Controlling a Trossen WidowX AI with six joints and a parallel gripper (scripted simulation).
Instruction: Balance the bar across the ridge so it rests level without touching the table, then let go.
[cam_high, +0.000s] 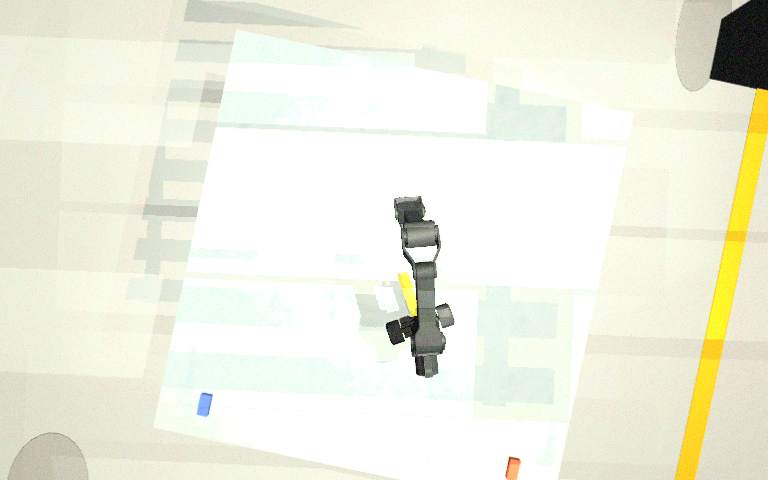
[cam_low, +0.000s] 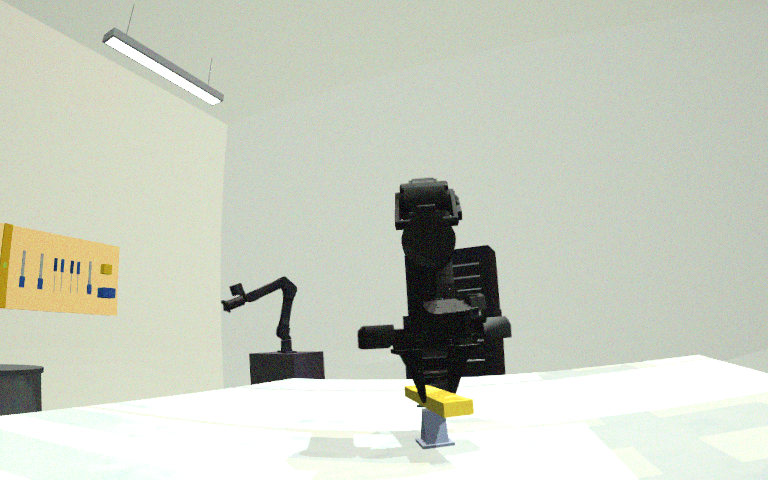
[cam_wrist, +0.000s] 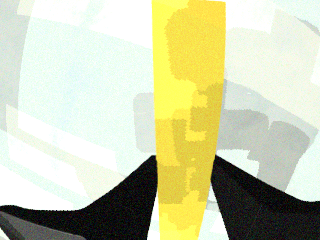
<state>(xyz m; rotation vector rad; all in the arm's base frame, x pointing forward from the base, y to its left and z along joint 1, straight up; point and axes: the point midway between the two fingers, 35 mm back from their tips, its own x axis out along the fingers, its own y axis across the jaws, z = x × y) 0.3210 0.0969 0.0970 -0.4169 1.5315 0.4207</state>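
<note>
My gripper tip is now 2 cm past the yellow bar and 1 cm to the left of it. From my gripper tip the other things lie so: small orange block (42 cm ahead, 40 cm to the left, 5 cm below); small blue block (42 cm ahead, 60 cm to the right, 5 cm below).
</note>
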